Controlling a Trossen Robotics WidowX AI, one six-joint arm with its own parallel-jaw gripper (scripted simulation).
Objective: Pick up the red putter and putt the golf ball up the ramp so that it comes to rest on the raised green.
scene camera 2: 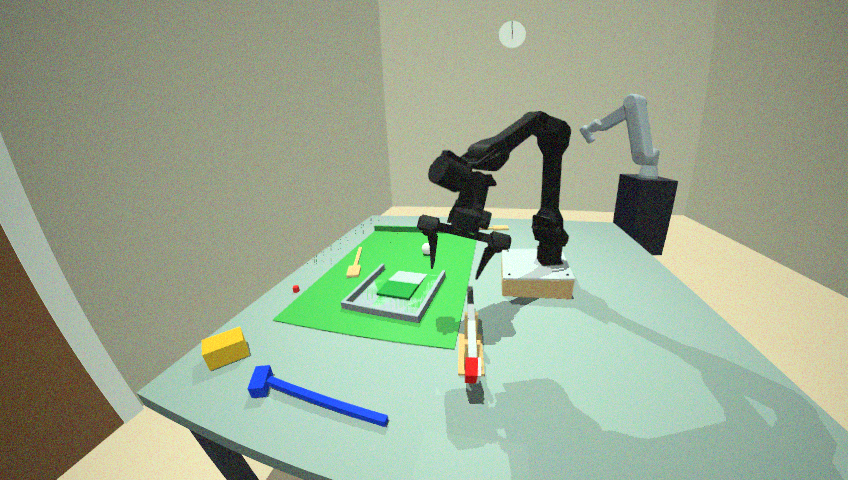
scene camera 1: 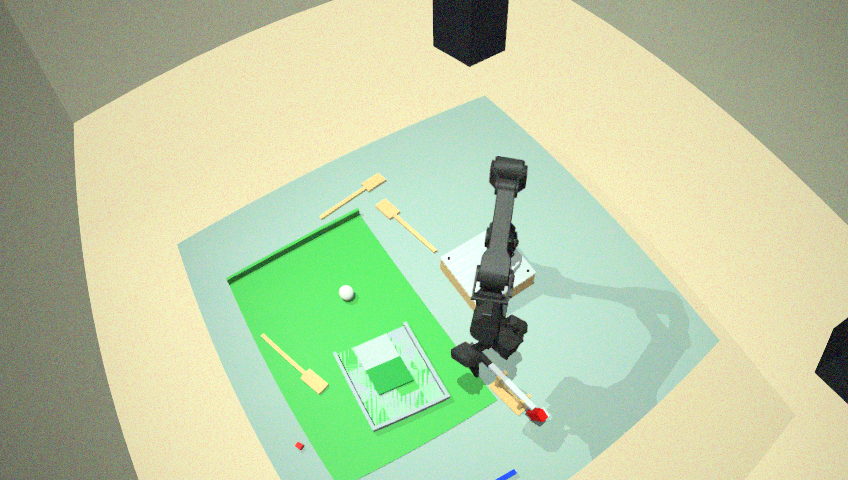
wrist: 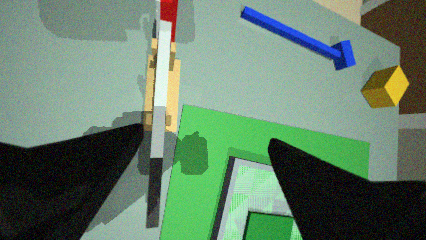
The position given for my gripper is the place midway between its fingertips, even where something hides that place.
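My gripper (scene camera 2: 453, 274) (scene camera 1: 491, 368) (wrist: 207, 137): open, holding nothing. Blue mallet (scene camera 2: 262, 379) (wrist: 341, 53). Yellow block (scene camera 2: 227, 347) (wrist: 386, 87), out of frame in scene camera 1. Green mat (wrist: 207, 139). Wooden stand (wrist: 174, 65).
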